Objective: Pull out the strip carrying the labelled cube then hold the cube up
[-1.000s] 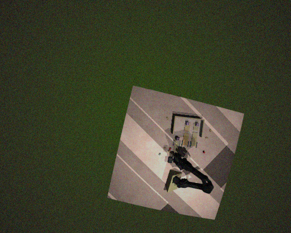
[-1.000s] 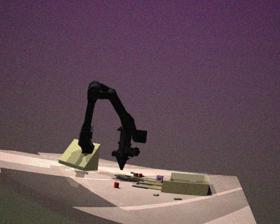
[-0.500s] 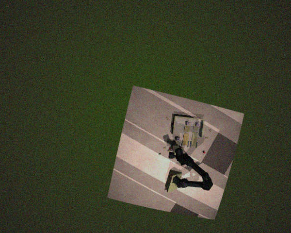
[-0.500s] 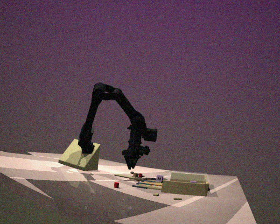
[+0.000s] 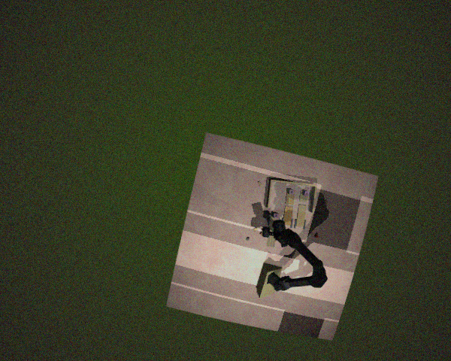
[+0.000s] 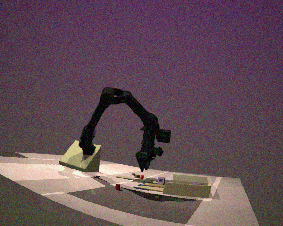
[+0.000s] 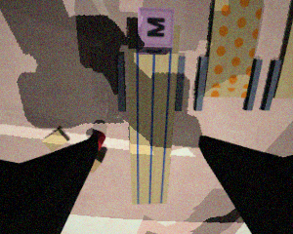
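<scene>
The small tan block is 7 cm to the left of my gripper tip, 5 cm behind it and 4 cm below it.
</scene>
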